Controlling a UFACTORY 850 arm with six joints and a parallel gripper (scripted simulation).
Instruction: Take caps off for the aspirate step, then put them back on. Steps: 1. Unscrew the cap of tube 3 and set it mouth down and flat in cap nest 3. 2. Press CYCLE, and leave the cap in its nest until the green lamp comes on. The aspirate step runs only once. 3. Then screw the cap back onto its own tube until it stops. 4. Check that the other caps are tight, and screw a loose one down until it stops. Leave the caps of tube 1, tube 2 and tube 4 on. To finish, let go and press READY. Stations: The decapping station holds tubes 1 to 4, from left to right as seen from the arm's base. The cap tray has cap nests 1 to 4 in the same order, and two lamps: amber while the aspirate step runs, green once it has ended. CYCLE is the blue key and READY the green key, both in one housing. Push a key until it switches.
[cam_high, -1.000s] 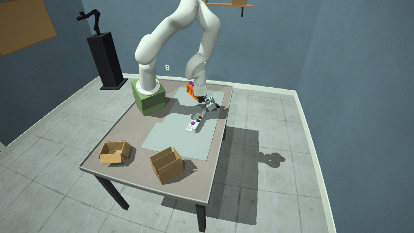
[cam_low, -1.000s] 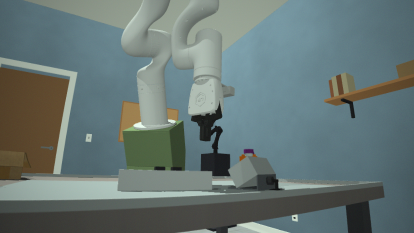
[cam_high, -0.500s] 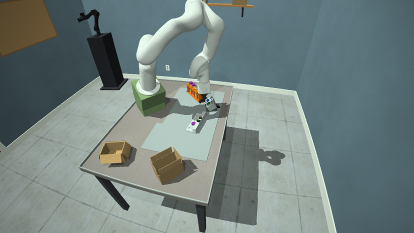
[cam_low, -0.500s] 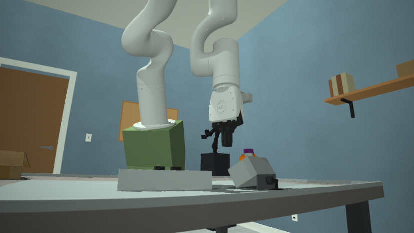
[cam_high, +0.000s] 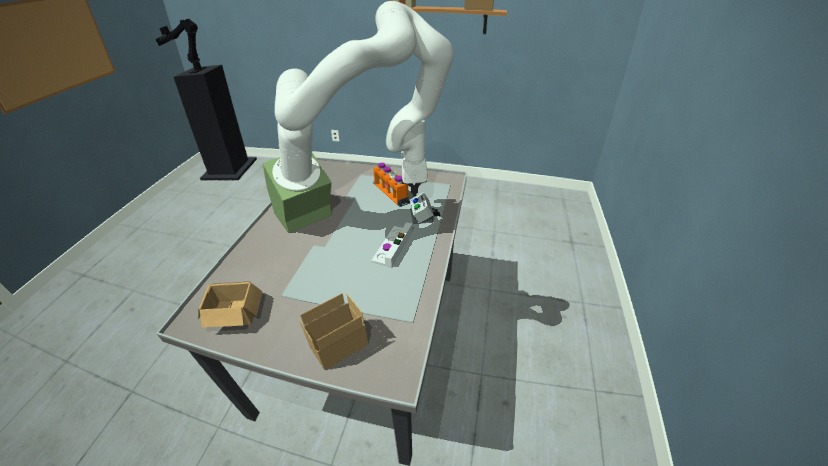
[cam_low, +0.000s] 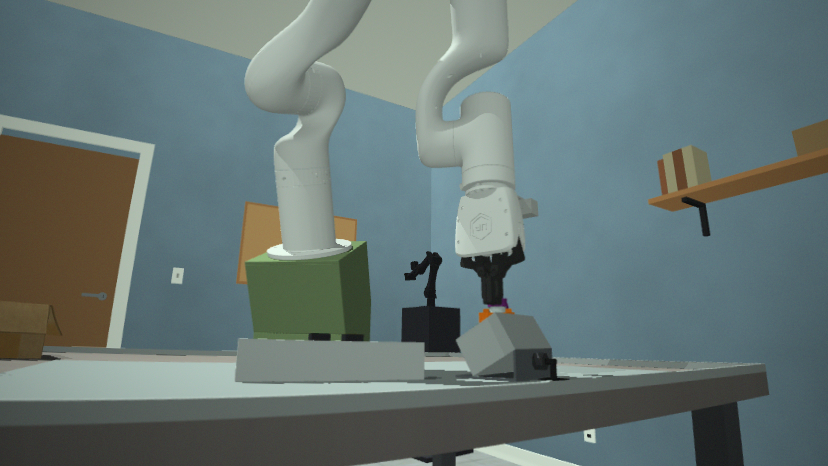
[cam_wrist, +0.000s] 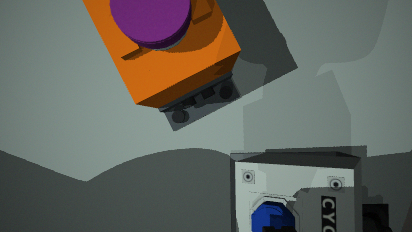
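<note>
Now: hand 50 mm above the blue key. Round my hand: green key 10 mm ahead, 40 mm to the right, 50 mm below; grey key housing 20 mm ahead, 20 mm to the right, 70 mm below.
</note>
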